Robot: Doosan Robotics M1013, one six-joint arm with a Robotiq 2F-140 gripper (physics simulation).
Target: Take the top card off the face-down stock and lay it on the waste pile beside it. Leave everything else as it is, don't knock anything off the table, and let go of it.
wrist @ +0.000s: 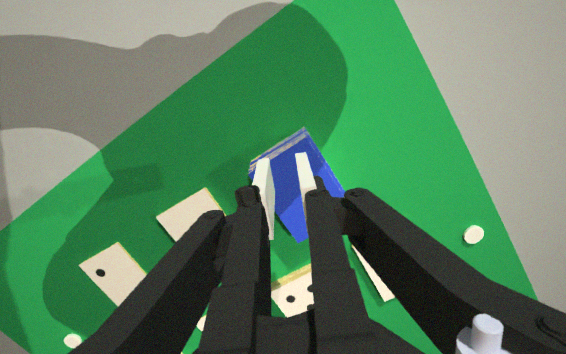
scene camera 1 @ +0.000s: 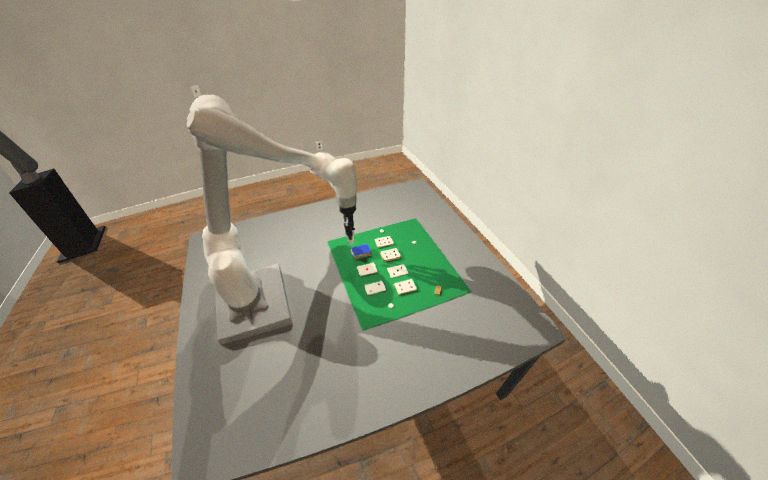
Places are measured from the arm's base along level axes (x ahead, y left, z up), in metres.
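Where they show: gripper, fingertip midpoint: [wrist: 284, 173] [scene camera 1: 351, 241]; arm's base, link origin: [scene camera 1: 246, 300].
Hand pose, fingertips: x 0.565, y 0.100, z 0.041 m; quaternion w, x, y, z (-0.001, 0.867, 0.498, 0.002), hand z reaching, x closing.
Each offset is from my fingertips to the top centre of the thing. Level surfaces: height alone.
The face-down stock @(dx +0.044, dy -0.013, dz -0.062 m) [scene camera 1: 361, 250] [wrist: 287, 192] is a thick blue-backed pile near the back left of the green mat @(dz -0.092 m) [scene camera 1: 433, 254] [wrist: 380, 100]. The waste pile @(dx +0.023, dy -0.130, dz -0.085 m) [scene camera 1: 362, 270] [wrist: 187, 212], a white card with a red dot in the scene view, lies beside it; its dot is hidden in the wrist view. My gripper [scene camera 1: 351, 241] [wrist: 284, 173] is drawn nearly together, with a narrow gap between its white fingertips and no card seen in it. The fingertips hang above the stock, and blue shows through the gap. The fingers hide parts of the stock's sides.
Several face-up white card piles with black dots, such as one @(dx +0.137, dy -0.315, dz -0.079 m) [scene camera 1: 405, 286] at the front and one @(dx +0.187, dy +0.011, dz -0.082 m) [scene camera 1: 384, 241] at the back, lie near the stock and waste. Small white discs [scene camera 1: 390, 305] [wrist: 473, 234] and an orange block @(dx +0.262, dy -0.403, dz -0.084 m) [scene camera 1: 437, 290] lie on the mat.
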